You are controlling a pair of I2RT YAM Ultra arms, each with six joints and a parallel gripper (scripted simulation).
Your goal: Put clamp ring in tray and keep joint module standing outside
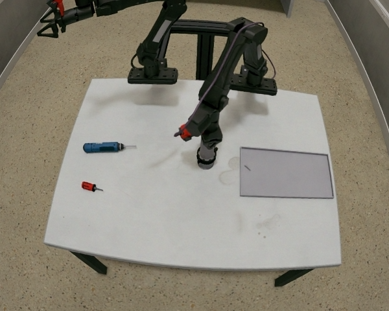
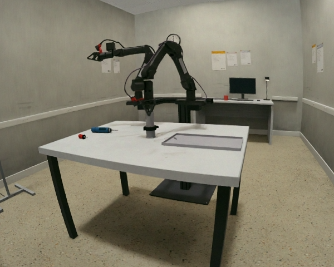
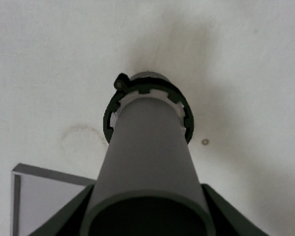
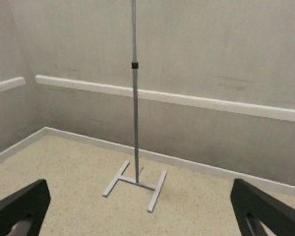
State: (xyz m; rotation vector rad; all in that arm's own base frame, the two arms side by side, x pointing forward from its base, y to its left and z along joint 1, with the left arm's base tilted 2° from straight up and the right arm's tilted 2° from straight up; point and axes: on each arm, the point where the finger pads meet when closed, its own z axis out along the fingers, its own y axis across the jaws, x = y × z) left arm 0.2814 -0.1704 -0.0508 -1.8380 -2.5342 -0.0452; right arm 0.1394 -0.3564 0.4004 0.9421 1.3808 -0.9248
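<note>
The grey link tube lies 40 mm below my left hand and 10 mm ahead of it. The rest, counted from my left hand: grey joint module: 120 mm below; small grey pin: 160 mm to the left, 140 mm below, 10 mm ahead; black clamp ring: 80 mm below.
</note>
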